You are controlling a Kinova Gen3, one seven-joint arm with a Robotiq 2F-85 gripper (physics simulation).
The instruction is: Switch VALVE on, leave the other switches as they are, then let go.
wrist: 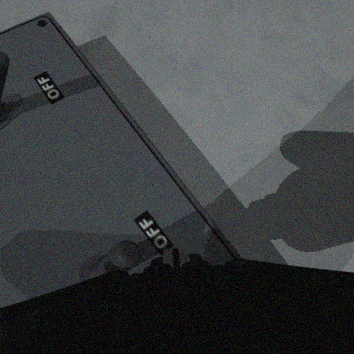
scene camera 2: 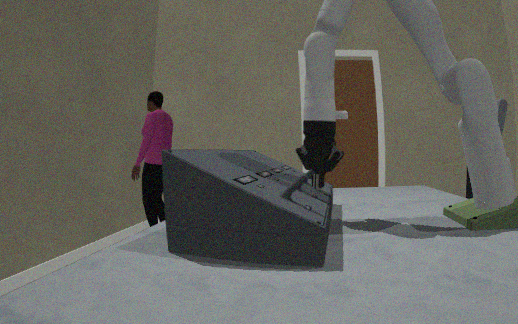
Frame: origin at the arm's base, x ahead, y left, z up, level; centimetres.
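Where they show: gripper, fingertip midpoint: [wrist: 176, 263] [scene camera 2: 317, 189]; arm's base, link origin: [scene camera 2: 493, 202].
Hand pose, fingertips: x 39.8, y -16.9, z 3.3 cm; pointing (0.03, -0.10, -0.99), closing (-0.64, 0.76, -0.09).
Note:
Things, the pixels of their centre, and the offset from my fingertips. "pt": a spot on its surface instead. Level surfaces: height alone.
- dark sloped console, body centre: [scene camera 2: 270, 197] dx +11.3, dy +0.2, dz -1.4 cm
- second OFF label, surface spot: [wrist: 48, 87] pt dx -4.4, dy -13.6, dz -0.1 cm
- pale table, surface height: dz -7.6 cm
- light window, surface spot: [scene camera 2: 245, 179] pt dx +16.5, dy +18.0, dz +4.5 cm
The dark sloped console [scene camera 2: 225, 215] [wrist: 90, 165] bears the switches. The lever [wrist: 125, 254] nearest my gripper, taken as the VALVE switch, leans toward its OFF label [wrist: 153, 232] in the wrist view; the name VALVE does not show there. Another lever [wrist: 3, 75] is partly cut off at the left edge, near a second OFF label [wrist: 48, 87]. In the scene view one lever [scene camera 2: 299, 185] sticks up from the panel. My gripper [scene camera 2: 318, 186] [wrist: 176, 263] is shut and empty, pointing down low over the console's lower edge, beside the nearest lever's tip. Whether they touch is unclear.
The console stands on a pale table [scene camera 2: 400, 280]. Several square panels, one of them a light window [scene camera 2: 245, 179], sit higher on its slope. The arm's green base [scene camera 2: 482, 215] is at the right. A person in pink [scene camera 2: 159, 132] stands behind the console, and a brown door [scene camera 2: 357, 125] is at the back.

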